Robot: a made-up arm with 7 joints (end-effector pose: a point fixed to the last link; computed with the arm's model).
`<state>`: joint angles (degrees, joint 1 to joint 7).
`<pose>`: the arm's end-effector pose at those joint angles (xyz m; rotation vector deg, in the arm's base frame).
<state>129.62 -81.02 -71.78 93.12 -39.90 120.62 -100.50</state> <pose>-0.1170 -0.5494 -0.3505 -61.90 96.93 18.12</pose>
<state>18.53 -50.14 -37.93 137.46 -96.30 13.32 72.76</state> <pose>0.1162 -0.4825 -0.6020 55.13 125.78 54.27</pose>
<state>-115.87 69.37 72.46 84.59 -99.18 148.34 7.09</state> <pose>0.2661 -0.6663 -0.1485 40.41 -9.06 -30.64</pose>
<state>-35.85 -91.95 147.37 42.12 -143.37 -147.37 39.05</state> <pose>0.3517 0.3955 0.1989 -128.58 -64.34 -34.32</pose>
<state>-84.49 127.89 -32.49 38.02 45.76 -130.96 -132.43</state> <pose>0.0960 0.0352 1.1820 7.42 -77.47 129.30</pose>
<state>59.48 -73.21 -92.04 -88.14 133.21 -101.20 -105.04</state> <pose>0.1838 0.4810 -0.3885 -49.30 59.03 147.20</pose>
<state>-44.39 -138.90 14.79 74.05 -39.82 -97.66 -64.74</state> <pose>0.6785 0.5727 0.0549 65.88 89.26 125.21</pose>
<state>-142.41 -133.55 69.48 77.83 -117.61 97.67 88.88</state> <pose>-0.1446 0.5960 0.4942 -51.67 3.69 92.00</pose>
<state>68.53 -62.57 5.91 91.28 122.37 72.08 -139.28</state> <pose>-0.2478 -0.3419 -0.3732 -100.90 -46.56 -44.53</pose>
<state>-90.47 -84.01 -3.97 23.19 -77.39 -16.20 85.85</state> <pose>0.3957 0.5175 -0.7004 76.31 -66.10 74.16</pose>
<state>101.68 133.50 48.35 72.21 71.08 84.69 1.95</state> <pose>-0.2408 0.4350 0.8711 -119.11 -29.23 57.09</pose>
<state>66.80 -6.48 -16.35 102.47 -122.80 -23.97 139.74</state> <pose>-0.4861 -0.0675 -0.7121 -41.93 -89.86 -59.62</pose>
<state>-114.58 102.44 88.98 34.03 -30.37 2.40 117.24</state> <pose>0.5197 -0.5613 0.3549 14.99 169.58 -10.94</pose>
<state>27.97 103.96 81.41 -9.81 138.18 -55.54 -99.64</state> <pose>-0.6729 -0.4564 0.1408 94.09 61.18 -32.38</pose>
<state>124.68 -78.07 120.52 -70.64 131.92 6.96 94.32</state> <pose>-0.0441 0.1819 -0.2029 85.81 -97.66 -92.42</pose>
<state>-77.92 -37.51 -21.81 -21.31 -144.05 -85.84 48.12</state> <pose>0.0553 -0.3336 -0.3938 -95.64 41.13 34.33</pose>
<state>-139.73 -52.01 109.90 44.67 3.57 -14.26 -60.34</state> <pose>-0.0139 0.6238 -0.1204 -92.93 66.81 -52.80</pose>
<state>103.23 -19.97 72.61 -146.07 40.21 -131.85 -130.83</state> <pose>0.0987 -0.2693 0.1709 -20.82 6.72 3.86</pose>
